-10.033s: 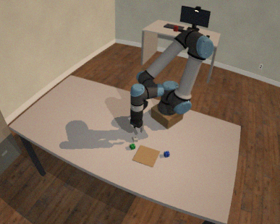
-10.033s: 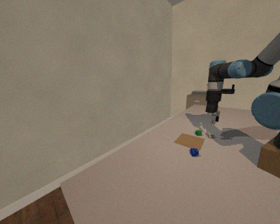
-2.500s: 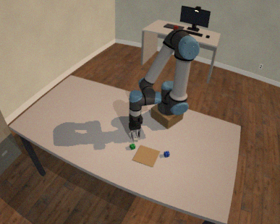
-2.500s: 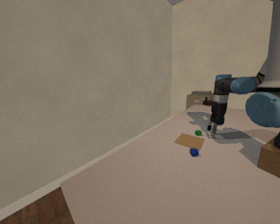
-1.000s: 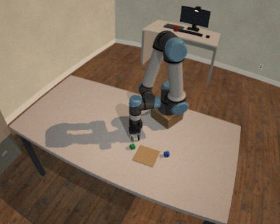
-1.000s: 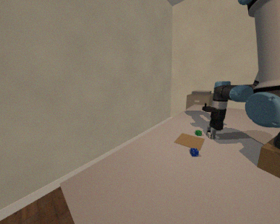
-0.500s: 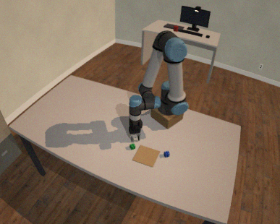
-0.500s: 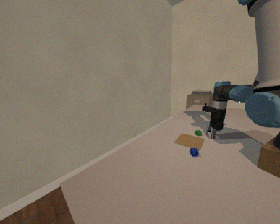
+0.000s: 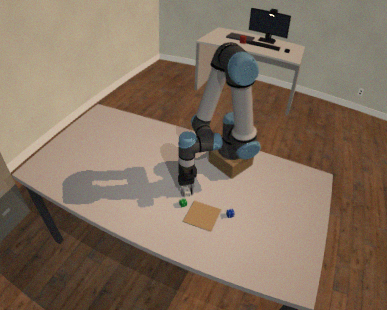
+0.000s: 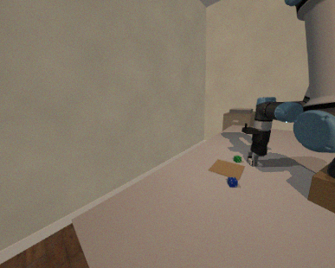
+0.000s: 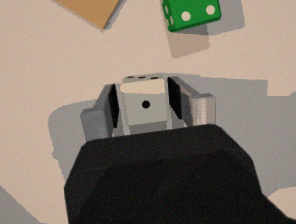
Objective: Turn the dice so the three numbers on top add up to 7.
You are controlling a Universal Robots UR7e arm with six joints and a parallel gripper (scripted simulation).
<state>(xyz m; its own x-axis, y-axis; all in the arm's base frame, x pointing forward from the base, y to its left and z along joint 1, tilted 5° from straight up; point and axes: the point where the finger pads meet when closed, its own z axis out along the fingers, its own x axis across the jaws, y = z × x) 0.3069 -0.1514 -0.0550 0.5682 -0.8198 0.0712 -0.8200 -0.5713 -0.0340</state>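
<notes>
Now: hand right at the white die. Round my hand: blue die: 60 mm ahead, 240 mm to the left; green die: 70 mm ahead; tan mat: 100 mm ahead, 110 mm to the left, 20 mm below.
</notes>
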